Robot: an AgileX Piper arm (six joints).
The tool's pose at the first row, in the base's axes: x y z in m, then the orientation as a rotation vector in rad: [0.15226, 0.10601, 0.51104, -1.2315, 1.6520, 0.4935]
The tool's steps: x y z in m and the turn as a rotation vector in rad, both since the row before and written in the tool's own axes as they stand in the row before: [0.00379, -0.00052, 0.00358, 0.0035, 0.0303, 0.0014]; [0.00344, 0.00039, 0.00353, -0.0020, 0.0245, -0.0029]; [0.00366, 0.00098, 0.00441, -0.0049, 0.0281, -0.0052]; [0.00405, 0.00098, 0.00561, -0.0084, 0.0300, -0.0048]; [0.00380, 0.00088, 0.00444, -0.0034, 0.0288, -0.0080]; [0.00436, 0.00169, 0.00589, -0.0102, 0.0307, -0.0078]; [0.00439, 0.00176, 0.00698, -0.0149, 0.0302, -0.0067]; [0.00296, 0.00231, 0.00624, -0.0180, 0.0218, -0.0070]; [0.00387, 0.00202, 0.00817, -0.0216, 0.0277, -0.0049]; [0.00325, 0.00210, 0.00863, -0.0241, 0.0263, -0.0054]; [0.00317, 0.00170, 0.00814, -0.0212, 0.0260, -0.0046]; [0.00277, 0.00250, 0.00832, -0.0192, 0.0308, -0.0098]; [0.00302, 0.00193, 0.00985, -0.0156, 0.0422, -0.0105]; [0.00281, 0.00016, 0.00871, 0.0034, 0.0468, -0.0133]
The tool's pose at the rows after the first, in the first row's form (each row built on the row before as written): [0.15434, 0.10671, 0.50628, -1.2408, 1.6786, 0.4747]; [0.15555, 0.10777, 0.50160, -1.2549, 1.6971, 0.4612]; [0.15659, 0.10950, 0.49615, -1.2745, 1.7168, 0.4468]; [0.15811, 0.11174, 0.48971, -1.2970, 1.7382, 0.4345]; [0.15912, 0.11306, 0.48404, -1.3181, 1.7563, 0.4162]; [0.15997, 0.11521, 0.47688, -1.3446, 1.7760, 0.4030]; [0.16112, 0.11790, 0.46897, -1.3733, 1.7960, 0.3949]; [0.16141, 0.12099, 0.46238, -1.4009, 1.8089, 0.3947]; [0.16253, 0.12452, 0.45389, -1.4319, 1.8281, 0.3952]; [0.16358, 0.12859, 0.44542, -1.4645, 1.8458, 0.3987]; [0.16459, 0.13209, 0.43730, -1.4944, 1.8636, 0.3999]; [0.16474, 0.13604, 0.42908, -1.5299, 1.8806, 0.3933]; [0.16568, 0.14033, 0.41956, -1.5691, 1.9052, 0.3745]; [0.16780, 0.14328, 0.41116, -1.6005, 1.9287, 0.3314]
